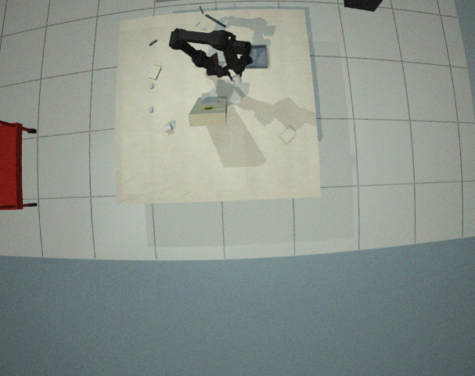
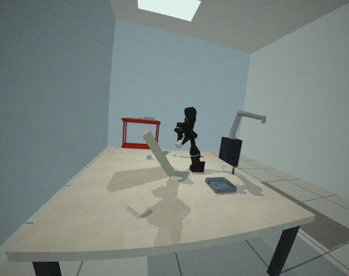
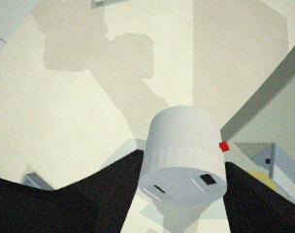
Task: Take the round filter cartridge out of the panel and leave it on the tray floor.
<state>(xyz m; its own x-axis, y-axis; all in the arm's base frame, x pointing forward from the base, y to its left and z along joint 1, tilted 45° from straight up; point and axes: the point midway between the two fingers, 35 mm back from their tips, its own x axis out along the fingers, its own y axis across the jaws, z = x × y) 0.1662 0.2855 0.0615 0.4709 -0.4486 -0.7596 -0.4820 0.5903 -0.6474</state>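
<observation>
Now: gripper tip 29 cm past the grey tray, 11 cm to the right of it and 24 cm above it. Round my gripper tip: service panel (12 cm ahead, 14 cm to the right, 11 cm below); filter cartridge (right at my gripper tip).
</observation>
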